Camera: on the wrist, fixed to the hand. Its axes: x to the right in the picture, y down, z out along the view.
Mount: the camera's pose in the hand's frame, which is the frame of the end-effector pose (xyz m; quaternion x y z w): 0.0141 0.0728 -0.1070 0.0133 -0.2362 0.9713 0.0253
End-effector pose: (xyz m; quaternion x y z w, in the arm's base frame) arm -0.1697 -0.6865 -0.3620 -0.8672 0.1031 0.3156 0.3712
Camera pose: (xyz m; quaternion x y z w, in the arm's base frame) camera -0.1384 -0.8128 -0.3567 -0.1577 -0.7614 -0.5720 0.2613
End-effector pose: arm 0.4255 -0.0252 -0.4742 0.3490 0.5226 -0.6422 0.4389
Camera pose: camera 0.4867 0.0716 -0.5360 0.3706 -0.4380 0.3207 0.7537
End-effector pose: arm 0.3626 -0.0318 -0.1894 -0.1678 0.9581 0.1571 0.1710
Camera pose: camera 0.2934 -0.0088 -0.0816 0.9657 0.1489 0.1970 0.0803
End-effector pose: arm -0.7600 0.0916 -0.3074 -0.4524 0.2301 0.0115 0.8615
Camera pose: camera -0.8053 0.0479 -0.4214 0.2262 0.2419 0.9409 0.0710
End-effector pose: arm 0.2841 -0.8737 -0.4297 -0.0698 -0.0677 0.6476 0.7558
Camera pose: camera 0.2363 -0.8506 -0.5486 -0.0955 0.1038 -0.7678 0.6249
